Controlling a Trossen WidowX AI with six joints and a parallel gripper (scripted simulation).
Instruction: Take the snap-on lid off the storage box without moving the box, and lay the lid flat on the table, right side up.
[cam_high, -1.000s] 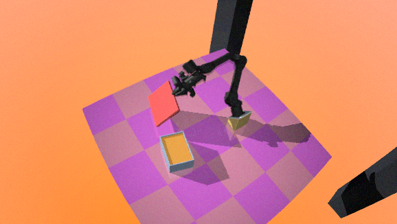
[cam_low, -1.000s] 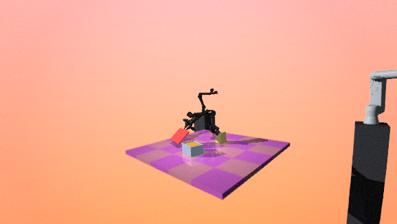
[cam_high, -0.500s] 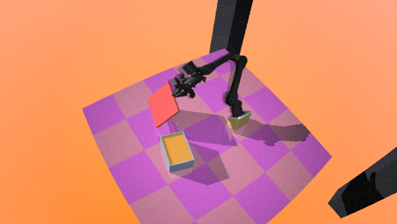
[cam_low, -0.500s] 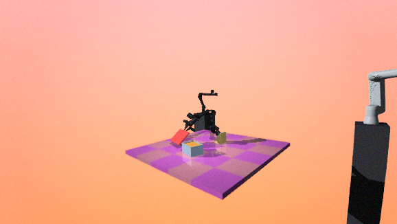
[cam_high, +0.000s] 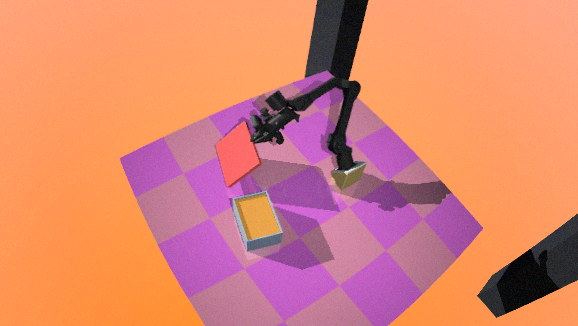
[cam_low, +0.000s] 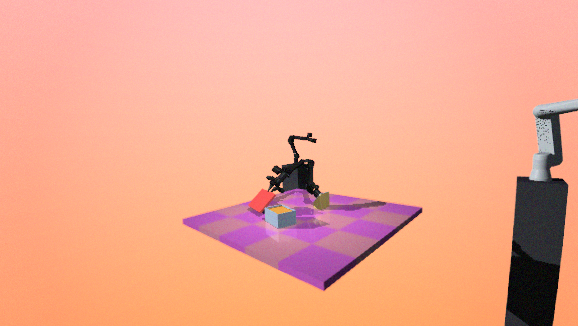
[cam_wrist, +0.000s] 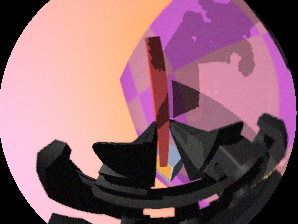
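The red lid lies 6 cm ahead of my gripper tip, 2 cm to the right of it and 5 cm below it. Also, from my gripper tip: storage box (16 cm ahead, 27 cm to the left, 10 cm below).
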